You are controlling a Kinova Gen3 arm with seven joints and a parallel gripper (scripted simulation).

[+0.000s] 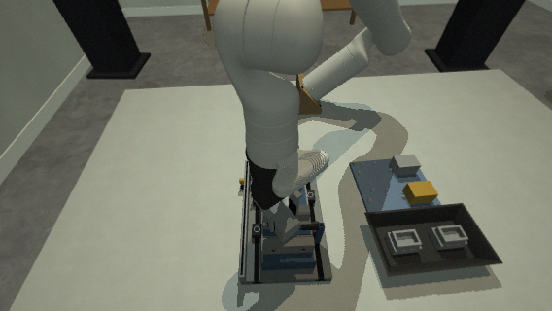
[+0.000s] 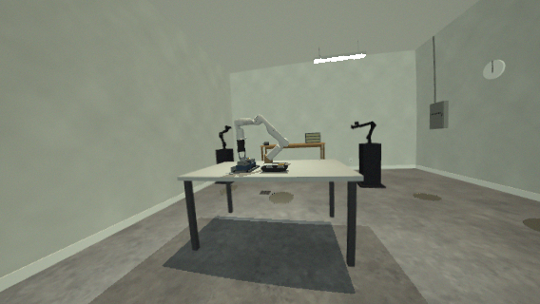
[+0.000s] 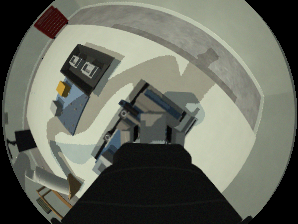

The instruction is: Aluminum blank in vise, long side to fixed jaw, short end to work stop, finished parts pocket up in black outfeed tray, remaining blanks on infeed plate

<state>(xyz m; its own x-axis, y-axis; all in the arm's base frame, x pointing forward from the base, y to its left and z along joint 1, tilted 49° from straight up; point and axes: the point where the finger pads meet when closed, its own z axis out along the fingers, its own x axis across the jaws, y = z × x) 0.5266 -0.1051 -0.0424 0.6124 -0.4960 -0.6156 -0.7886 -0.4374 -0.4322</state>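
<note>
Right now the gray aluminum blank is 30 mm below my hand. Round my hand: yellow brass blank: 130 mm behind, 350 mm to the left, 110 mm below.
</note>
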